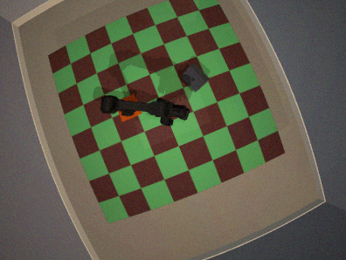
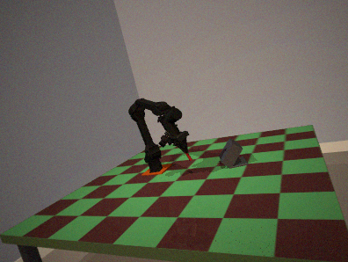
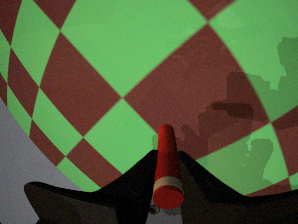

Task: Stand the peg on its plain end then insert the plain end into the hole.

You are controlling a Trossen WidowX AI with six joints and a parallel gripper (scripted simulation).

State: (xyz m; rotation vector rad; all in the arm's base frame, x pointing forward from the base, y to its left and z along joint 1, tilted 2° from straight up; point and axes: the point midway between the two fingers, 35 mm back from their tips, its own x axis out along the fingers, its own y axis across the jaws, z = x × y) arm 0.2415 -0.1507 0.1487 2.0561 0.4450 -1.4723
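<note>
Right now my gripper tip is 190 mm short of the grey sloped panel, 110 mm to the right of it and 60 mm above it. Round my gripper tip: red peg 20 mm above, 10 mm behind.
</note>
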